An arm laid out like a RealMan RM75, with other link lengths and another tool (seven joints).
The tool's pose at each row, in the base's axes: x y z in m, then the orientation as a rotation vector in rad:
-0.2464, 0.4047, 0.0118, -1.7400, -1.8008, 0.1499
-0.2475, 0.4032, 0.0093, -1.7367, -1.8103, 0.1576
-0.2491, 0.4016, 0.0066, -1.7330, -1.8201, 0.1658
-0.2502, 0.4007, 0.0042, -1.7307, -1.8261, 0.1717
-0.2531, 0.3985, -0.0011, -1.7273, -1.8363, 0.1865
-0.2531, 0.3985, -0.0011, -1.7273, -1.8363, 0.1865
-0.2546, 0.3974, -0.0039, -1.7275, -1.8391, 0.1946
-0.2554, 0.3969, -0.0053, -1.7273, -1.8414, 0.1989
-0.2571, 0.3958, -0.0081, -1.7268, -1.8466, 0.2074
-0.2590, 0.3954, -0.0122, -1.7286, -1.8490, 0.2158
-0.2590, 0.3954, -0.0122, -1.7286, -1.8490, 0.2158
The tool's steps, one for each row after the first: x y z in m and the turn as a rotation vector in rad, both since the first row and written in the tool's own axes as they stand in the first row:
-0.0023, 0.0001, 0.0020, 0.0017, -0.0090, -0.0044
-0.0049, -0.0002, 0.0045, 0.0037, -0.0183, -0.0090
-0.0066, -0.0001, 0.0066, 0.0053, -0.0245, -0.0117
-0.0107, -0.0003, 0.0116, 0.0100, -0.0377, -0.0147
-0.0107, -0.0003, 0.0116, 0.0100, -0.0377, -0.0147
-0.0128, -0.0003, 0.0142, 0.0125, -0.0439, -0.0140
-0.0138, -0.0004, 0.0156, 0.0137, -0.0476, -0.0141
-0.0160, -0.0006, 0.0183, 0.0157, -0.0553, -0.0147
-0.0179, -0.0003, 0.0224, 0.0175, -0.0619, -0.0129
-0.0179, -0.0003, 0.0224, 0.0175, -0.0619, -0.0129

